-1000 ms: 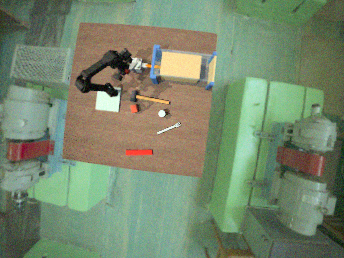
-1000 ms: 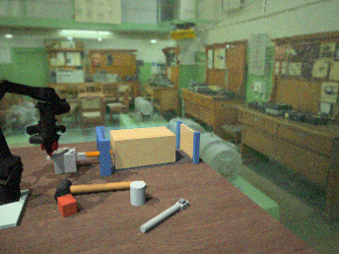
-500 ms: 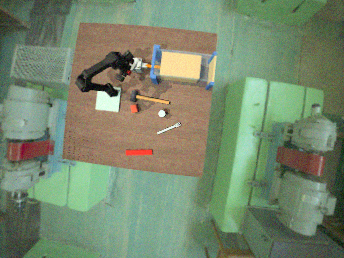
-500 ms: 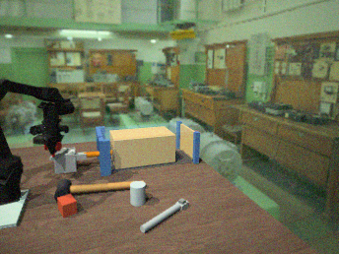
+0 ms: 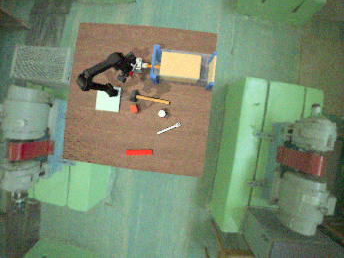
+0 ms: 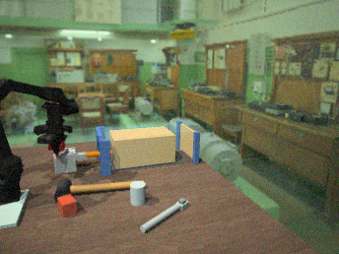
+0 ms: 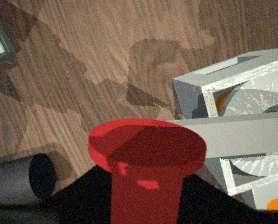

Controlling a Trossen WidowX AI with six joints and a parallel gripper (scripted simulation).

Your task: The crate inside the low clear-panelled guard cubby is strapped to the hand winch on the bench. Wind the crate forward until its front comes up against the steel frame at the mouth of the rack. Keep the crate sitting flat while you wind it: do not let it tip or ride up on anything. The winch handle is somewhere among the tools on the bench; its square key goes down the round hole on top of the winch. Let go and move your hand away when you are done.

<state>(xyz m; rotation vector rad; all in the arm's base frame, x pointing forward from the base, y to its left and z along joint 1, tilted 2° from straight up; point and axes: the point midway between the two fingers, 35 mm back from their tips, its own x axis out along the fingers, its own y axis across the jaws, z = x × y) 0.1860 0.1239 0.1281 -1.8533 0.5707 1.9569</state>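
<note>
Now: gripper tip 30 mm to the right of the winch handle, 10 mm short of it and 10 mm above it. Also, from my gripper tip: red knob (20 mm above); winch (90 mm to the left, 80 mm below, 20 mm ahead); blue steel frame (200 mm ahead, 60 mm to the left, 10 mm below).
</note>
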